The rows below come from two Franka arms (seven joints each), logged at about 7 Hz.
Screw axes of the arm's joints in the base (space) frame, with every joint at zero. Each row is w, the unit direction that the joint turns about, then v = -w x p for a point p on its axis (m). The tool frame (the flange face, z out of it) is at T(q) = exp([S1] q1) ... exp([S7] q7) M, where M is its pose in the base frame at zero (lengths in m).
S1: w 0 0 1 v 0 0 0
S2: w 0 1 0 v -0.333 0 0
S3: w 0 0 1 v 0 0 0
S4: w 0 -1 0 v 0.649 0 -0.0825
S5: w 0 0 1 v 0 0 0
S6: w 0 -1 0 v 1.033 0 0
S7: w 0 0 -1 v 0 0.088 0
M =
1 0 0 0.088
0 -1 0 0
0 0 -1 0.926
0 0 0 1
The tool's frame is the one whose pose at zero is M.
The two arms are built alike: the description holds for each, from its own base.
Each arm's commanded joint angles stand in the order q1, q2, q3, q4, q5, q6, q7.
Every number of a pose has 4 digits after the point.
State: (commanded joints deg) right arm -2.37 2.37 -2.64 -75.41 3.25 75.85 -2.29; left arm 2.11 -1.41 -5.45 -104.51 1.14 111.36 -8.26
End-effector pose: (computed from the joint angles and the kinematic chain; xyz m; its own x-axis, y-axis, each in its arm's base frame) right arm 0.5362 -0.0392 0.6975 0.9989 -0.0336 -0.0311 -0.0353 -0.9979 -0.0548; left arm 0.5690 -0.0324 0.5510 0.9863 0.0788 0.1451 0.0798 -0.9968 -0.0009
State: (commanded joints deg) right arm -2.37 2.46 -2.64 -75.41 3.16 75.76 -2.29; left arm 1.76 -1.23 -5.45 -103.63 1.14 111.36 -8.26
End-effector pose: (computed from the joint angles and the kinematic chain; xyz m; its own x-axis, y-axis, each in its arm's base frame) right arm 0.5366 -0.0394 0.6965 0.9988 -0.0339 -0.0343 -0.0357 -0.9979 -0.0533; left arm 0.5709 -0.0359 0.5568 0.9849 0.0729 0.1570 0.0737 -0.9973 0.0011
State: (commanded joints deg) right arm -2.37 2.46 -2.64 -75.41 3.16 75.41 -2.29; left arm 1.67 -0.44 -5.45 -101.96 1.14 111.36 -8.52
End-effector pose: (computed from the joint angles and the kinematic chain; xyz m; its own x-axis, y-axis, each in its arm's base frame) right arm 0.5360 -0.0393 0.6960 0.9986 -0.0336 -0.0404 -0.0357 -0.9979 -0.0536; left arm 0.5766 -0.0369 0.5634 0.9822 0.0763 0.1719 0.0765 -0.9971 0.0053
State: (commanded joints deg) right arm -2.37 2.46 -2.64 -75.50 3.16 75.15 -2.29; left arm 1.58 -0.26 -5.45 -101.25 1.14 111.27 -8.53
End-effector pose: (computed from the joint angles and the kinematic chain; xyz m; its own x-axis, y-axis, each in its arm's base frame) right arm 0.5355 -0.0392 0.6950 0.9984 -0.0334 -0.0465 -0.0358 -0.9979 -0.0538; left arm 0.5782 -0.0379 0.5676 0.9809 0.0751 0.1794 0.0751 -0.9972 0.0067
